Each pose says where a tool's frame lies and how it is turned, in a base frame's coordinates. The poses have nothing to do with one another.
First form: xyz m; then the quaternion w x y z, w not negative.
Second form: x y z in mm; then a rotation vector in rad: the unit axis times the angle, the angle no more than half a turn. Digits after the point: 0 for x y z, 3 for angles.
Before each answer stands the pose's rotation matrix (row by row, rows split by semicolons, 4 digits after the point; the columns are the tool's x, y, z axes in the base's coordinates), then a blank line. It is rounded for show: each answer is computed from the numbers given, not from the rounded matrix.
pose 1, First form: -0.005 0.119 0.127 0.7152 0.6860 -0.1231 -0.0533
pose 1, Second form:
0.9640 -0.0926 -0.2492; -0.2451 0.0532 -0.9680; 0.1029 0.9943 0.0286

-5 119 127 1.519 -0.273 -0.118
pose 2, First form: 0.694 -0.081 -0.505 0.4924 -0.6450 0.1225 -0.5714
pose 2, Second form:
0.3170 0.4047 0.8578; -0.7207 -0.4851 0.4952; 0.6165 -0.7752 0.1379

694 -81 -505 -1.565 0.297 -1.386
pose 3, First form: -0.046 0.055 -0.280 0.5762 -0.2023 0.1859 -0.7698
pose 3, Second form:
-0.2542 0.8118 0.5256; -0.9623 -0.2669 -0.0531; 0.0972 -0.5193 0.8490

-46 55 -280 -0.474 0.435 -1.802
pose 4, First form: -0.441 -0.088 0.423 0.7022 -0.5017 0.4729 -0.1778
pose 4, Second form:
0.4895 -0.2248 0.8425; -0.7242 0.4334 0.5364; -0.4857 -0.8727 0.0494

-441 -88 423 -1.117 1.053 -0.396
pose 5, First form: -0.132 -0.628 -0.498 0.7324 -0.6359 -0.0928 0.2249
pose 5, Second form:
0.8816 -0.2114 -0.4220; 0.4475 0.0901 0.8898; -0.1501 -0.9732 0.1740

-132 -628 -498 -1.399 -0.204 0.495
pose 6, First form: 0.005 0.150 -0.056 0.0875 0.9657 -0.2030 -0.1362
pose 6, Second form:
0.8805 -0.3682 -0.2986; -0.4159 -0.9023 -0.1137; -0.2275 0.2243 -0.9476

5 150 -56 2.876 -0.604 -0.406
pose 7, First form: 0.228 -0.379 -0.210 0.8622 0.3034 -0.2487 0.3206
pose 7, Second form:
0.6708 -0.7037 -0.2343; 0.4019 0.6104 -0.6826; 0.6234 0.3637 0.6922

228 -379 -210 0.636 -0.522 0.672
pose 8, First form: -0.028 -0.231 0.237 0.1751 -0.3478 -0.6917 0.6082
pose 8, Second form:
-0.6967 0.2682 -0.6653; 0.6942 0.0182 -0.7196; -0.1808 -0.9632 -0.1989

-28 -231 237 -0.985 -1.960 1.723
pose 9, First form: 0.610 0.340 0.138 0.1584 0.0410 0.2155 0.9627
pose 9, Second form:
-0.9465 -0.2873 0.1472; 0.3227 -0.8569 0.4019; 0.0107 0.4279 0.9038

610 340 138 0.117 0.616 2.753
